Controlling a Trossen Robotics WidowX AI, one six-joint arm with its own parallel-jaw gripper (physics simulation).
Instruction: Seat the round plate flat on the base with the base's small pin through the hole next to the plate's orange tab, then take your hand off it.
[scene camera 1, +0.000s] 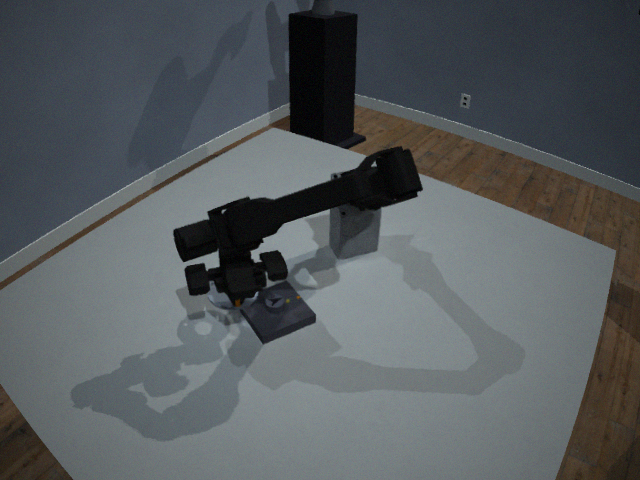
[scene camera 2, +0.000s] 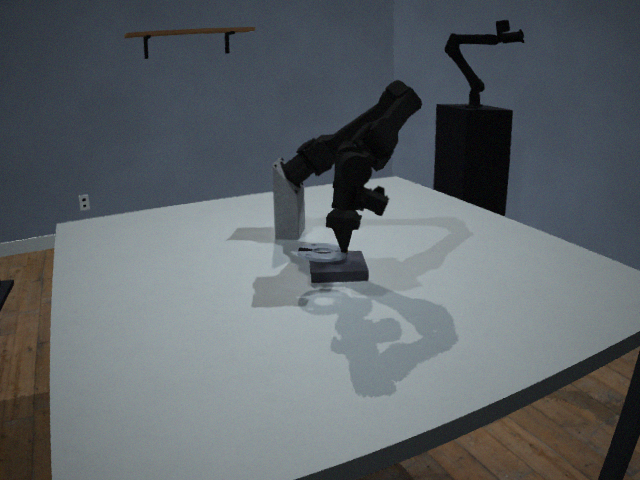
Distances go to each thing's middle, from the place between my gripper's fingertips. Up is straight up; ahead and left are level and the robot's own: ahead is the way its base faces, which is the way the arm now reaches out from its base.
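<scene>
Dark square base (scene camera 1: 296, 315): 20 mm to the left of my hand, 80 mm behind it, 70 mm below it. Round light-grey plate (scene camera 2: 307, 252): 20 mm behind my hand, 40 mm to the right of it.
</scene>
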